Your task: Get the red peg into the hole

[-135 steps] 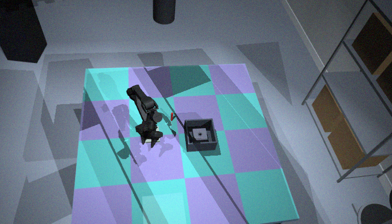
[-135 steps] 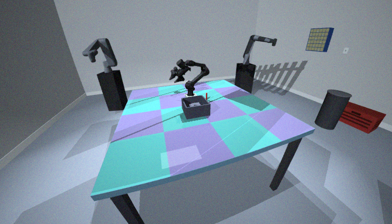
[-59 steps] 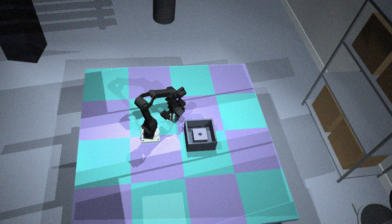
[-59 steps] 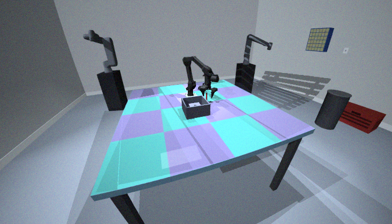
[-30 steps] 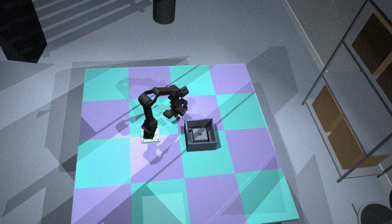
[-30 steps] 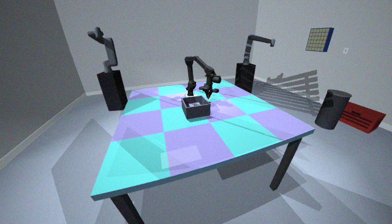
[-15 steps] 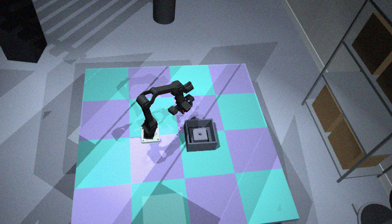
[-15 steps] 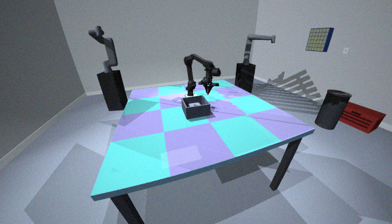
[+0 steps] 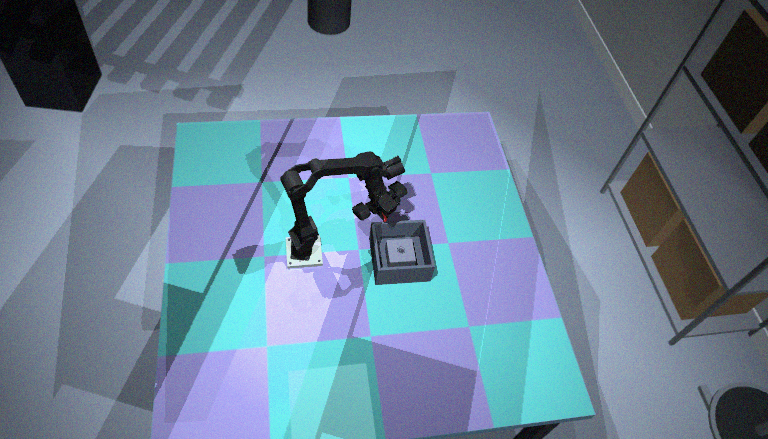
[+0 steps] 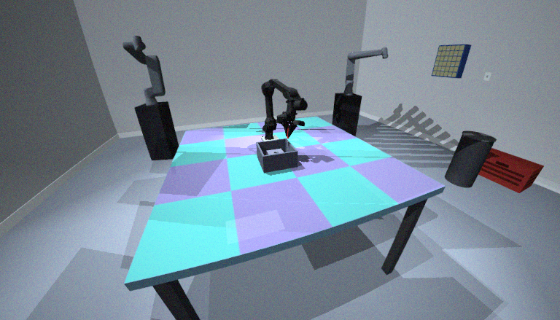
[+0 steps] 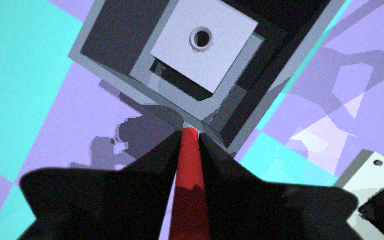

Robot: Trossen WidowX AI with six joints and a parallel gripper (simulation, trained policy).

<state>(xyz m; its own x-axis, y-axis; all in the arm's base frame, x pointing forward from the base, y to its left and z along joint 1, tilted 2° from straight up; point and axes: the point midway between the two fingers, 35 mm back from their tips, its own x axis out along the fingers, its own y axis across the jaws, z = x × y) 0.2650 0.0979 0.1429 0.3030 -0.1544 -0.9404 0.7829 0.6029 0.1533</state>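
Now: gripper tip 80 mm to the left of the plate, 80 mm above it and 70 mm short of it. The rest, counted from my gripper tip: red peg: 30 mm above, 10 mm to the left, 10 mm behind; then dark grey box: 100 mm below, 80 mm to the right, 70 mm ahead.
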